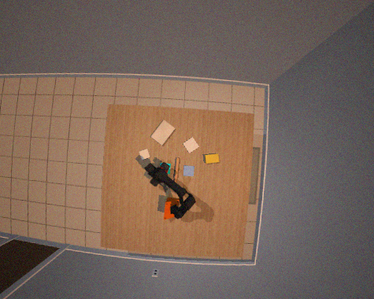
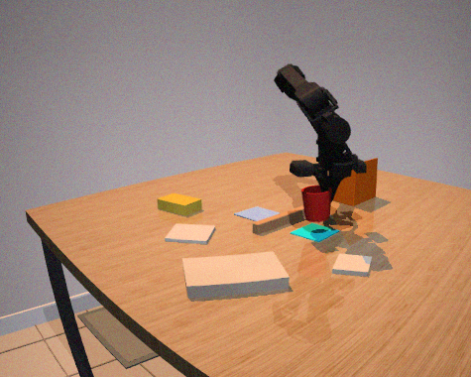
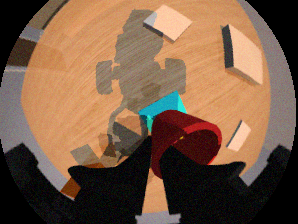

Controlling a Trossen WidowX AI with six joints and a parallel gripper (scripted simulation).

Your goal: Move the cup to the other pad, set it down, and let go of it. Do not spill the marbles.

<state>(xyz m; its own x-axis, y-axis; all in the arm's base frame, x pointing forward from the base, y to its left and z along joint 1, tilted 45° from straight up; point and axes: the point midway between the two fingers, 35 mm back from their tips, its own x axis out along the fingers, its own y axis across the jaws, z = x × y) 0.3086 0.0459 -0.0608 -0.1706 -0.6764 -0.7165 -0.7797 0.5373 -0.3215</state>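
Now: the low wooden bar 12 cm to the right of my gripper tip, 7 cm below it and 1 cm ahead of it. From my gripper tip the other things lie so: grey-blue pad 22 cm to the right, 8 cm below, 1 cm behind; dark red cup 2 cm to the right, 2 cm ahead; small tan tile 15 cm to the left, 15 cm ahead, 7 cm below.
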